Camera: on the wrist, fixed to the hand. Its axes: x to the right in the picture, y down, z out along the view.
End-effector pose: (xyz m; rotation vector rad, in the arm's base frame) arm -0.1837 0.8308 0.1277 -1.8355 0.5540 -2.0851
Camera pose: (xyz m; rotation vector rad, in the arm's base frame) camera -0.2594 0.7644 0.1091 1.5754 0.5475 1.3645
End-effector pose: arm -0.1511 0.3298 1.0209 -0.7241 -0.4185 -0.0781
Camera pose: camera -0.0889 0.3365 0.9398 -0.5363 -1.0204 -1.5851
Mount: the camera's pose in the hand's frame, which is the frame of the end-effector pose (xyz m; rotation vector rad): 0.0251 0.0690 -0.0714 -0.2933 -0.1206 -1.5537
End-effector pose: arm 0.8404 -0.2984 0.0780 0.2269 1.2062 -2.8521
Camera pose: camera 0.8304 -0.2948 -0.0239 0.6312 -1.0294 1.4158
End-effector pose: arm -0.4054 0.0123 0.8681 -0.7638 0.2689 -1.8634
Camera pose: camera -0.4038 -0.0506 0.7873 1.1520 0.1943 2.4538
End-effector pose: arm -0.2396 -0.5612 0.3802 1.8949 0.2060 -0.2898
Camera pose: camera -0.1891 -0.5169 0.4575 1.0591 1.5266 -1.2924
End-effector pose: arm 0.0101 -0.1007 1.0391 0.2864 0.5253 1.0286
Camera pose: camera -0.0690 -0.0460 1.0040 -0.3272 0.3235 -0.4326
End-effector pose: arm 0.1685 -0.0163 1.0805 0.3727 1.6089 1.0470
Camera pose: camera 0.0765 0.0093 1.1175 -0.9033 1.0894 0.0061
